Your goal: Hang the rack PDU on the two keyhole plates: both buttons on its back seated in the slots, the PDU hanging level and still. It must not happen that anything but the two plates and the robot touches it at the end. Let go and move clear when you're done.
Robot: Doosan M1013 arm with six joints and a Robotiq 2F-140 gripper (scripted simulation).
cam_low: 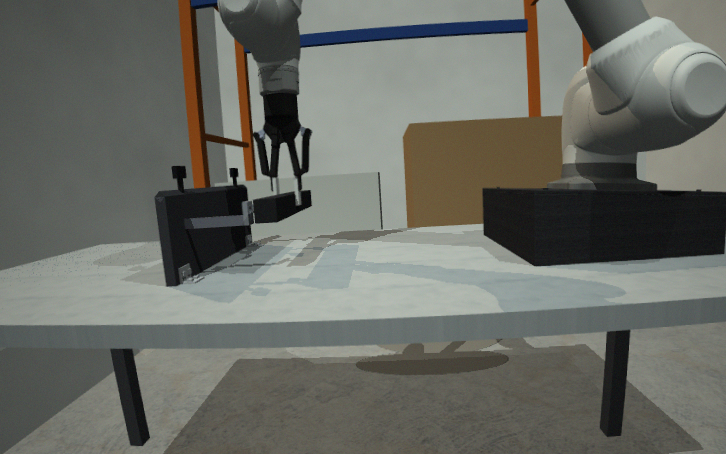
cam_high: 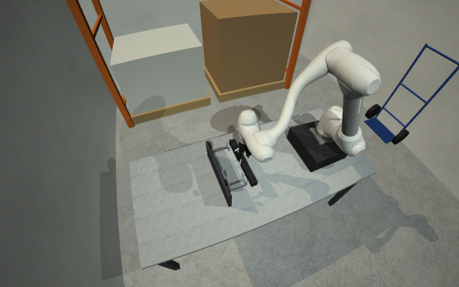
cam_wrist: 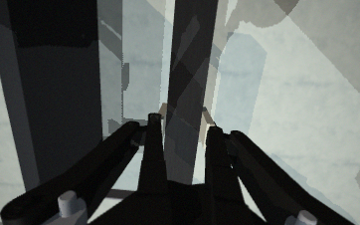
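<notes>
Right now the rack PDU is 30 mm below my hand and 20 mm ahead of it. From my hand the other things lie so: mounting board: 180 mm ahead, 70 mm below, 20 mm to the left.
</notes>
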